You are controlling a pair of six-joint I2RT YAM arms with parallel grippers.
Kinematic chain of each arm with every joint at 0, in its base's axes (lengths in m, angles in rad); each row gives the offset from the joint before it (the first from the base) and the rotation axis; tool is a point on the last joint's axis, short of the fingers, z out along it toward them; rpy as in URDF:
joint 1: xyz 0 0 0.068 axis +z
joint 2: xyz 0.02 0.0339 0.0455 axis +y
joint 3: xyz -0.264 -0.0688 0 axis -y
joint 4: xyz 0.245 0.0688 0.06 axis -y
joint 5: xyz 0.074 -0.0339 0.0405 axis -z
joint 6: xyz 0.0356 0 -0.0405 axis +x
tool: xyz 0 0 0 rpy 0 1.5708 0
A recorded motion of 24 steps. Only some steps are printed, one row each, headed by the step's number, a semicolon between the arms.
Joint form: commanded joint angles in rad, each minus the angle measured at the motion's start. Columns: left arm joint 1, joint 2, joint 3, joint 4, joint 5, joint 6; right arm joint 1, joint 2, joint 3, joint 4, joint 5, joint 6.
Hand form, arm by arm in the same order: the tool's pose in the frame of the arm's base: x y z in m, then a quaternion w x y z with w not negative. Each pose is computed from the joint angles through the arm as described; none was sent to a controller.
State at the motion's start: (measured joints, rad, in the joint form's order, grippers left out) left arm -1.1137 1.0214 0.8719 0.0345 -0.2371 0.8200; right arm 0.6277 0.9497 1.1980 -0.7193 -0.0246 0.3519
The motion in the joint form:
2: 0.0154 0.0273 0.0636 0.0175 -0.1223 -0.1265; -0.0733 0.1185 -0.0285 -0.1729 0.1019 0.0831
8: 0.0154 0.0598 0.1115 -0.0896 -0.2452 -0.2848; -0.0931 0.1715 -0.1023 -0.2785 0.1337 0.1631
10: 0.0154 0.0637 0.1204 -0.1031 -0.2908 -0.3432; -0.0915 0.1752 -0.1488 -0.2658 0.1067 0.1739
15: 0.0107 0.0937 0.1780 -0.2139 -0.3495 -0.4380; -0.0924 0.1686 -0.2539 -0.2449 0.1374 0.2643
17: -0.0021 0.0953 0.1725 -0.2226 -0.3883 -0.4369; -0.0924 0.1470 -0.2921 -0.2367 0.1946 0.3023
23: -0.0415 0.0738 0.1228 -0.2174 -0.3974 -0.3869; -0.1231 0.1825 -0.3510 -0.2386 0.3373 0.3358
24: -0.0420 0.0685 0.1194 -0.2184 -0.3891 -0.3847; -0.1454 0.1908 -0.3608 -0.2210 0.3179 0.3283
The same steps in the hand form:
2: 0.1230 -0.2131 0.3677 0.68652 0.48305 0.54341 -0.00797; 0.1779 0.1069 0.3515 0.35128 -0.04048 0.92347 0.14889
8: 0.1284 -0.2150 0.3662 0.65767 0.43084 0.61794 -0.00151; 0.1815 0.1030 0.3116 0.25991 0.00532 0.96143 0.08982
10: 0.1296 -0.2141 0.3672 0.65619 0.40189 0.63867 -0.00199; 0.1807 0.1040 0.2974 0.23743 0.00532 0.96689 0.09338
15: 0.1316 -0.2167 0.3694 0.63177 0.37897 0.67618 0.00534; 0.1759 0.0996 0.2683 0.20962 0.05152 0.97388 0.07043
17: 0.1296 -0.2175 0.3664 0.62867 0.37676 0.68002 0.02006; 0.1719 0.0949 0.2614 0.22016 0.07571 0.97130 0.04872
23: 0.1192 -0.2179 0.3546 0.62159 0.41084 0.66619 0.03201; 0.1756 0.0845 0.2390 0.21959 0.11439 0.96817 -0.03666
24: 0.1184 -0.2170 0.3545 0.62146 0.41387 0.66457 0.02911; 0.1787 0.0820 0.2352 0.21382 0.12011 0.96893 -0.03203

